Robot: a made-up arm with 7 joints.
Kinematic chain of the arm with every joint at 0, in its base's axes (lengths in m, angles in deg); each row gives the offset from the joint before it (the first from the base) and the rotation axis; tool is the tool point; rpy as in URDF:
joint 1: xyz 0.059 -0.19 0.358 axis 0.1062 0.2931 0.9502
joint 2: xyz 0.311 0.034 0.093 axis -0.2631 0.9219 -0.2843
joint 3: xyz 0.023 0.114 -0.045 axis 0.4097 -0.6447 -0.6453
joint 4: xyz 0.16 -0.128 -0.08 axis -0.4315 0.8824 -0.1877
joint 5: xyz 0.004 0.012 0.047 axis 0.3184 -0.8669 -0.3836
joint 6: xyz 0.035 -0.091 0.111 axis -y
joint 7: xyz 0.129 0.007 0 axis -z
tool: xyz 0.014 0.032 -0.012 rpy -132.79 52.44 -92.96
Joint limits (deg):
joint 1: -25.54..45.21
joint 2: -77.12..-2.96
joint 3: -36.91..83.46
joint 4: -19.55..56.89
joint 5: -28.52..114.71
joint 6: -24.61..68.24
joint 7: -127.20..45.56
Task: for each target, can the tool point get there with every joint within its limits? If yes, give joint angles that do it. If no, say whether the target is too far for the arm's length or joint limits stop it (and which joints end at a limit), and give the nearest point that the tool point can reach.
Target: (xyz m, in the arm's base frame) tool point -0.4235 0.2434 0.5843
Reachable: no: joint limits stop it (at a limit: joint 1, joint 2, joint 3, joint 5, joint 6, joint 7) | nearest point 0.1010 0.0264 0.3217 | short by 0.625 m
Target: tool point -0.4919 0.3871 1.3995
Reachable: no: too far | nearest point 0.2801 0.2738 0.8240 | short by 0.970 m
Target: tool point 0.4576 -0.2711 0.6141
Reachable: yes | joints 13.65 -40.81 23.21 1.79 19.16 53.97 21.66
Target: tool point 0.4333 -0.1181 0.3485
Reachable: yes | joints 37.99 -47.36 47.21 -9.37 39.00 18.98 -62.46
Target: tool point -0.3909 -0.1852 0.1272
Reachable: no: joint limits stop it (at a limit: joint 1, joint 2, joint 3, joint 6, joint 7) | nearest point 0.0904 -0.0783 0.1859 | short by 0.497 m
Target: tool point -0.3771 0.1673 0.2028
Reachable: no: joint limits stop it (at a limit: joint 1, joint 2, joint 3, joint 6, joint 7) | nearest point 0.0894 0.0565 0.2146 | short by 0.480 m
